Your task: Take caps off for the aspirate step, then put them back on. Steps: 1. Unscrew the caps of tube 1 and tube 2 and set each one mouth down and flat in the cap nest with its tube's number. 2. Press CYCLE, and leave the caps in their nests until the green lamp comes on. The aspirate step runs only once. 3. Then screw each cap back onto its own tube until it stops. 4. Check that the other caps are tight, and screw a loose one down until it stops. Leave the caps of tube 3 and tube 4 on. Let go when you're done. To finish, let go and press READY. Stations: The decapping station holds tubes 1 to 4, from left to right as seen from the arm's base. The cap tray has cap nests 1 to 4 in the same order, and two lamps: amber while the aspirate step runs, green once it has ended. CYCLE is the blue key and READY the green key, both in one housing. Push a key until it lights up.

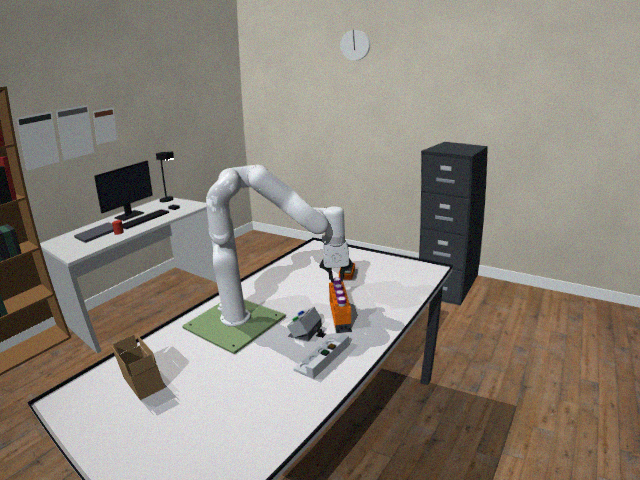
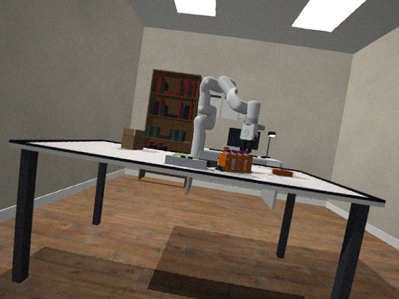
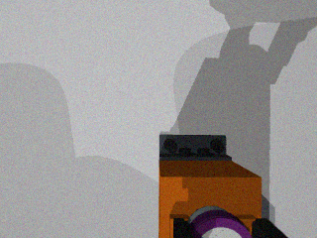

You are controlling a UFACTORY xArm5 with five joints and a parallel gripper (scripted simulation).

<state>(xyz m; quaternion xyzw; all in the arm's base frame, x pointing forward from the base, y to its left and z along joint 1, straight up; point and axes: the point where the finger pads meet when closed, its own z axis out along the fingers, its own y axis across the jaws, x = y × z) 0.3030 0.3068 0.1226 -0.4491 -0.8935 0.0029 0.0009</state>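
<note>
The purple cap marked 2 is 3 cm ahead of my hand, 4 cm to the right of it and 2 cm below it. From my hand the other things lie so: purple cap marked 1 (2 cm below); cap 4 (9 cm ahead, 13 cm to the right, 2 cm below); blue cycle key (4 cm behind, 21 cm to the right, 7 cm below).
</note>
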